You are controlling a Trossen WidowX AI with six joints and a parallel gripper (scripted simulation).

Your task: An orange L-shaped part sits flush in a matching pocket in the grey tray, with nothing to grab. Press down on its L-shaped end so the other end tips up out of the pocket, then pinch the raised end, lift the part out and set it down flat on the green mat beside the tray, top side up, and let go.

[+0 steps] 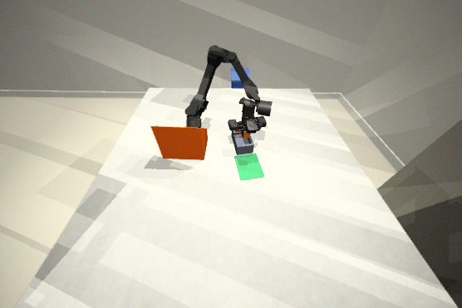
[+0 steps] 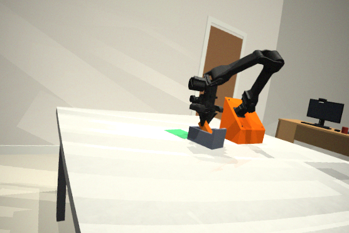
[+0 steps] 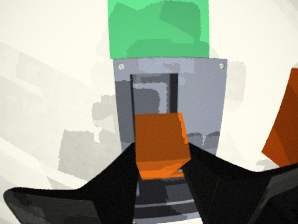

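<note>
The green mat is 2 cm ahead of my gripper tip, 14 cm to the right of it and 9 cm below it. Also, from my gripper tip: orange L-shaped part 2 cm behind, 3 cm to the left, 3 cm below.
</note>
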